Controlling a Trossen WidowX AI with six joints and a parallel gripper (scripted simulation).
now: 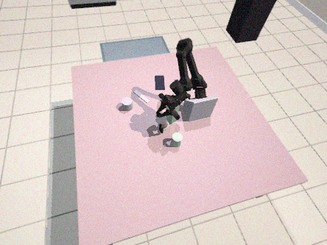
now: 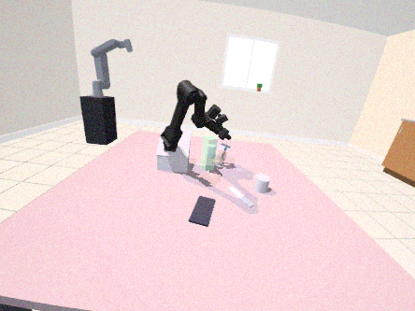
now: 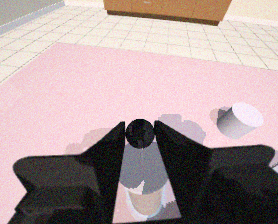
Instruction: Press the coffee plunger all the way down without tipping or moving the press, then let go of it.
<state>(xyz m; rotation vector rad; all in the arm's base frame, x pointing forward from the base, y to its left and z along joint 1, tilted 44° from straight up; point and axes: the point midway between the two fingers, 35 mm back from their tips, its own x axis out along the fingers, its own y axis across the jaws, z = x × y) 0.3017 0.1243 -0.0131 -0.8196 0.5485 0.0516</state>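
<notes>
Now: the coffee press 90 mm below my gripper tip and 30 mm behind it. Round my gripper tip: pale green box (120 mm behind, 90 mm below, 70 mm to the right).
</notes>
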